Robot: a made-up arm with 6 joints. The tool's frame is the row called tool. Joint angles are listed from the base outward.
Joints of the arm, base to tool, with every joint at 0 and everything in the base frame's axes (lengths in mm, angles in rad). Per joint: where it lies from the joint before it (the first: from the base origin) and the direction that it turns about. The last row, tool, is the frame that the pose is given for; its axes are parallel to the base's.
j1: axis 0 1 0 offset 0 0 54
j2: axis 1 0 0 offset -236 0 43
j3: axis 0 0 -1 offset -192 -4 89
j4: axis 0 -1 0 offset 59 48 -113
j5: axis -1 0 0 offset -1 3 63
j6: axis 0 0 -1 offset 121 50 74
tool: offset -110 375 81
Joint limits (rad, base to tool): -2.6..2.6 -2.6..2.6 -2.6..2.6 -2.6..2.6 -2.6..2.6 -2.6..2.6
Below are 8 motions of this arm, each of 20 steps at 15 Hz.
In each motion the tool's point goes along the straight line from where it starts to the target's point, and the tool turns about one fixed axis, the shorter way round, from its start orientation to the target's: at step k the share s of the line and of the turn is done. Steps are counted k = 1, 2, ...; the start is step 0. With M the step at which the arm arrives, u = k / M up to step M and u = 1 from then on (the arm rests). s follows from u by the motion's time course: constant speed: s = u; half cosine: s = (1 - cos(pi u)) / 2; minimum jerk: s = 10 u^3 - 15 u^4 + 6 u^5.
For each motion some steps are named. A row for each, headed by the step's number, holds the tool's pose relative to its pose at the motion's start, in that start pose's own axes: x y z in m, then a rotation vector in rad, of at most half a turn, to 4 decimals.
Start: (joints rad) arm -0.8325 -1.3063 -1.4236 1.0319 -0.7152 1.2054
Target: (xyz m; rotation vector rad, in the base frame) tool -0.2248 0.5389 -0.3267 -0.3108 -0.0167 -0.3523
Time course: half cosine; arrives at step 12
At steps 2, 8, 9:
2: 0.0202 0.0005 -0.0092 -0.0102 0.0170 -0.0297
8: 0.2266 0.0051 -0.1032 -0.1143 0.1903 -0.3324
9: 0.2579 0.0058 -0.1175 -0.1301 0.2165 -0.3783

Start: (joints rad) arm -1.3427 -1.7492 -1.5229 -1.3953 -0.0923 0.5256
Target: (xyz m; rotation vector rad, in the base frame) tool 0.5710 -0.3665 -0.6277 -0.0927 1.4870 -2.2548
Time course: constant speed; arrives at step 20
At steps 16, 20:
16: 0.1921 -0.1446 0.3753 0.1931 1.0443 0.3259
20: 0.2401 -0.1807 0.4691 0.2414 1.3054 0.4073

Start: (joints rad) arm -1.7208 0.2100 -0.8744 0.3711 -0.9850 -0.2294
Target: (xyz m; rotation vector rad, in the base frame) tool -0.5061 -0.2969 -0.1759 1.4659 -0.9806 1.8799
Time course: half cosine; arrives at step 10
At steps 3, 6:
3: 0.0419 -0.0534 0.0874 0.1298 -0.1893 -0.1114
6: 0.1329 -0.1696 0.2777 0.4122 -0.6011 -0.3536

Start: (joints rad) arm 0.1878 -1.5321 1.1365 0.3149 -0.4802 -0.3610
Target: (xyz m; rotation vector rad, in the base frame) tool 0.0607 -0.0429 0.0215 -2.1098 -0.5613 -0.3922
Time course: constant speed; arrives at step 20
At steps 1, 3, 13, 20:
1: 0.0084 -0.0051 -0.0225 -0.0440 0.0092 0.0055
3: 0.0252 -0.0154 -0.0674 -0.1321 0.0276 0.0165
13: 0.1092 -0.0666 -0.2921 -0.5722 0.1195 0.0716
20: 0.1680 -0.1025 -0.4494 -0.8803 0.1838 0.1102

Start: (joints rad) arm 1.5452 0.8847 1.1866 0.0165 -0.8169 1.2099
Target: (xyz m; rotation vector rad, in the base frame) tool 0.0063 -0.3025 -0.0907 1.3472 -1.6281 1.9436
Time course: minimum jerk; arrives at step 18
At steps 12, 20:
12: -0.0980 -0.0218 -0.2633 -0.3622 -0.5557 -0.1315
20: -0.1240 -0.0276 -0.3332 -0.4584 -0.7032 -0.1665

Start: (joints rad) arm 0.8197 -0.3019 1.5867 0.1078 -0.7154 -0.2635
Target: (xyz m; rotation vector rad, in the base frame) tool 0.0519 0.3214 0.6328 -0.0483 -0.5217 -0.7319
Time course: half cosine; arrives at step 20
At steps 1, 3, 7, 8, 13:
1: -0.0008 -0.0004 0.0012 0.0027 -0.0016 0.0012
3: -0.0075 -0.0034 0.0107 0.0243 -0.0140 0.0108
7: -0.0375 -0.0171 0.0536 0.1218 -0.0703 0.0541
8: -0.0475 -0.0217 0.0678 0.1542 -0.0890 0.0685
13: -0.0999 -0.0456 0.1427 0.3244 -0.1873 0.1441

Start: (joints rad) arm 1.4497 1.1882 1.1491 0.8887 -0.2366 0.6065
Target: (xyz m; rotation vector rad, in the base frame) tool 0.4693 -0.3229 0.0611 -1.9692 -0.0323 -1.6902
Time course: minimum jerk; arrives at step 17
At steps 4, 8, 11, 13, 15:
4: -0.0029 0.0132 0.0044 0.0038 -0.0982 -0.0520
8: -0.0147 0.0661 0.0221 0.0190 -0.4929 -0.2610
11: -0.0250 0.1129 0.0378 0.0325 -0.8422 -0.4458
13: -0.0300 0.1353 0.0453 0.0390 -1.0096 -0.5345
15: -0.0325 0.1465 0.0490 0.0422 -1.0927 -0.5785

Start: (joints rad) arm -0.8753 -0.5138 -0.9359 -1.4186 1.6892 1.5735
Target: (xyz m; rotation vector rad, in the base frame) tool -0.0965 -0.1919 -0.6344 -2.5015 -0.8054 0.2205
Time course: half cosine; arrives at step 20
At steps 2, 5, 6, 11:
2: -0.0019 -0.0022 -0.0006 -0.0015 0.0008 0.0102
5: -0.0114 -0.0135 -0.0035 -0.0091 0.0046 0.0608
6: -0.0160 -0.0189 -0.0049 -0.0129 0.0065 0.0856
11: -0.0449 -0.0531 -0.0137 -0.0361 0.0181 0.2402

